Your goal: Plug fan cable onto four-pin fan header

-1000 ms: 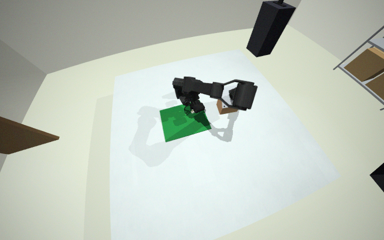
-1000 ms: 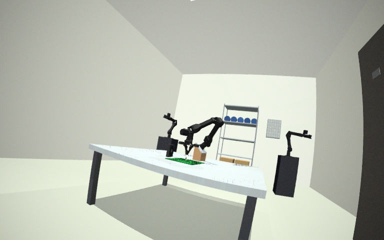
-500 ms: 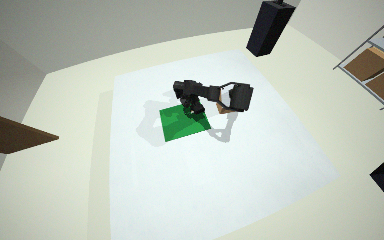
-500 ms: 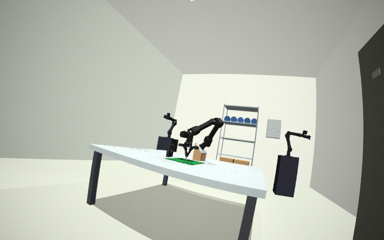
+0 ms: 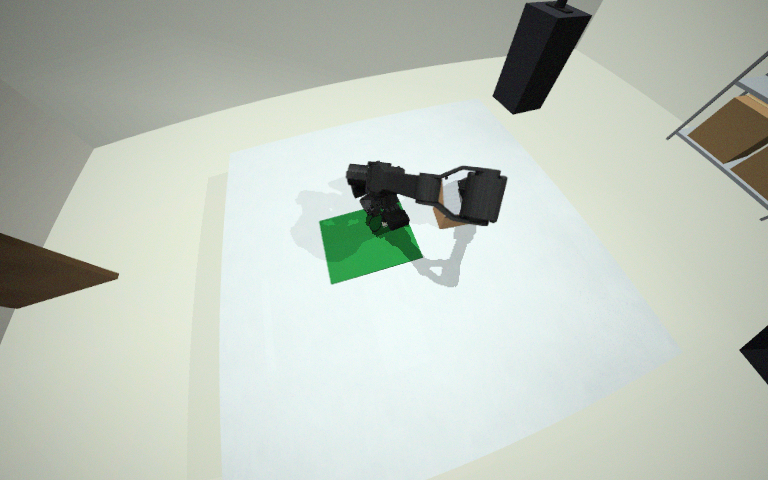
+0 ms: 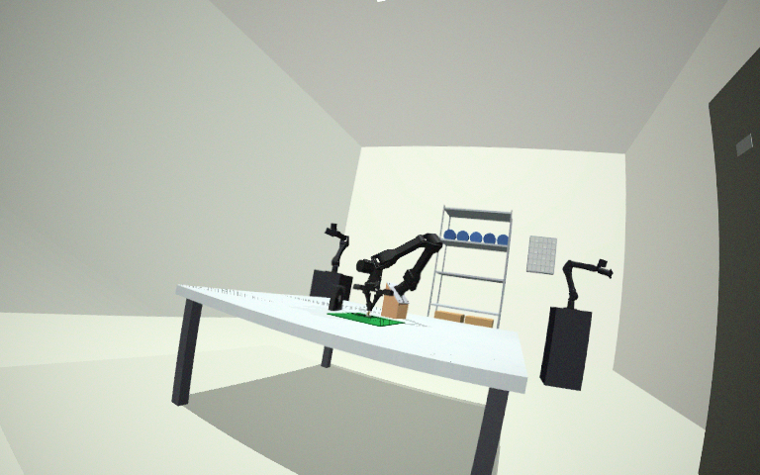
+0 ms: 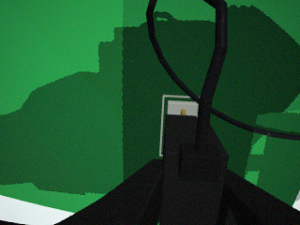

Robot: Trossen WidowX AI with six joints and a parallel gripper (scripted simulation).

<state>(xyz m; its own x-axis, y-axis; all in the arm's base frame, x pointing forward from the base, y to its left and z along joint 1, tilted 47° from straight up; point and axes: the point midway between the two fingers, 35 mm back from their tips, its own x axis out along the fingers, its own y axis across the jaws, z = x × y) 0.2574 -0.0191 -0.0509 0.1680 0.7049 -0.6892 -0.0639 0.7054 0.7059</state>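
Right now my gripper tip is 1 cm below the black plug and 1 cm short of it. From my gripper tip the other things lie so: green board: 8 cm ahead, 6 cm below, 3 cm to the left; black fan: 16 cm to the right, 2 cm ahead, 2 cm above.
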